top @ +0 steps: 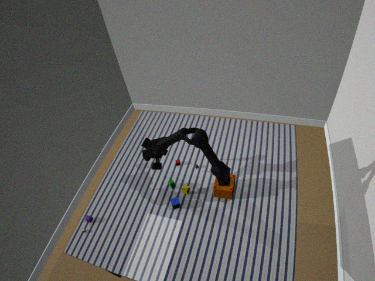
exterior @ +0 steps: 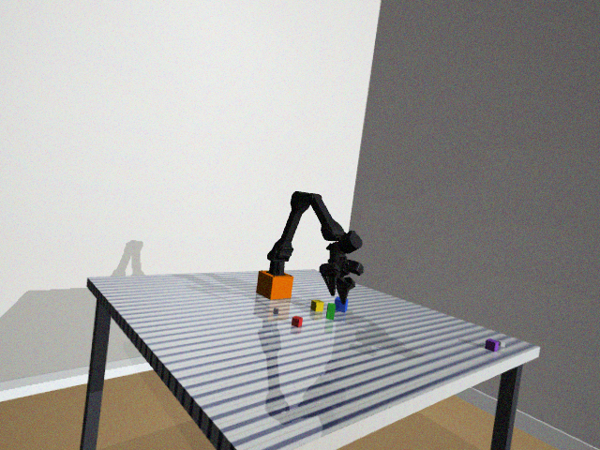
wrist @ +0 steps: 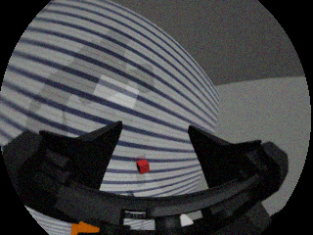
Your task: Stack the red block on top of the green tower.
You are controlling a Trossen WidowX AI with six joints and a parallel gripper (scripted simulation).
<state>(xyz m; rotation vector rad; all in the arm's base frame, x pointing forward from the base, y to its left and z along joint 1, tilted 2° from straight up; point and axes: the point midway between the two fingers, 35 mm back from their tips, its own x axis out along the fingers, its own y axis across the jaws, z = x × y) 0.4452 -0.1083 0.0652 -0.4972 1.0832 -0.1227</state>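
The red block lies 130 mm behind my gripper tip, 50 mm to the right of it and 110 mm below it. Round my gripper tip: blue block: 180 mm behind, 260 mm to the left, 100 mm below; then small grey block: 260 mm behind, 40 mm to the right, 110 mm below; then yellow block: 220 mm behind, 150 mm to the left, 100 mm below.
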